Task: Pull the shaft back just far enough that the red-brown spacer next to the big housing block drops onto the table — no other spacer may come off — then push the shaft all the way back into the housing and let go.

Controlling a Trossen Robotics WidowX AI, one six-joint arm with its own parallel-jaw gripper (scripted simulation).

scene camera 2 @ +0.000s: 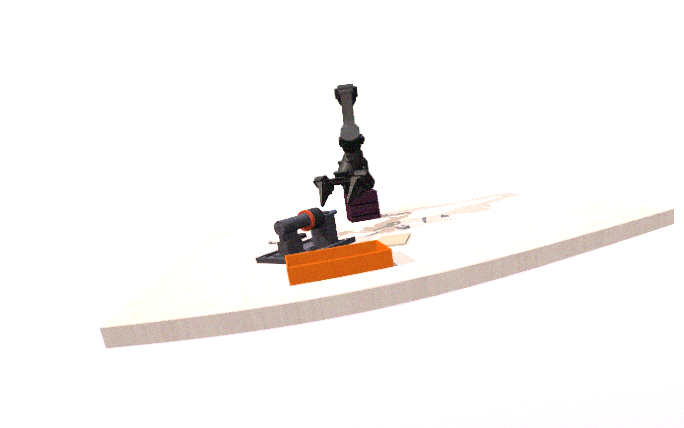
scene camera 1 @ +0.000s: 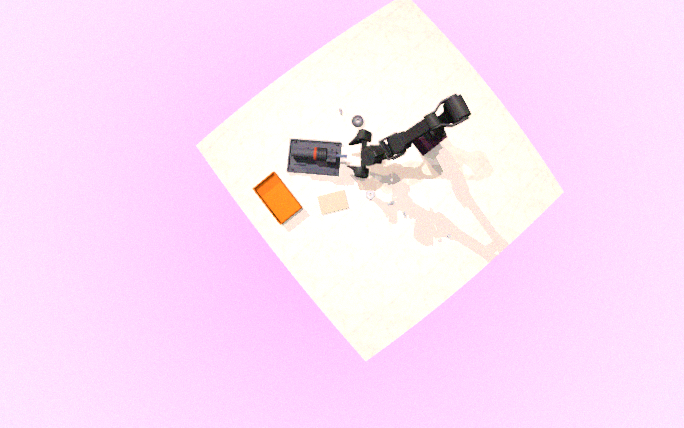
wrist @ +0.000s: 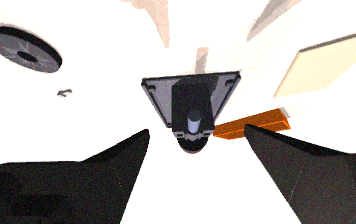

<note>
My gripper is open, with nothing in its grasp. Further things: a support block and an orange tray.
My gripper shows as well in the wrist view.
</note>
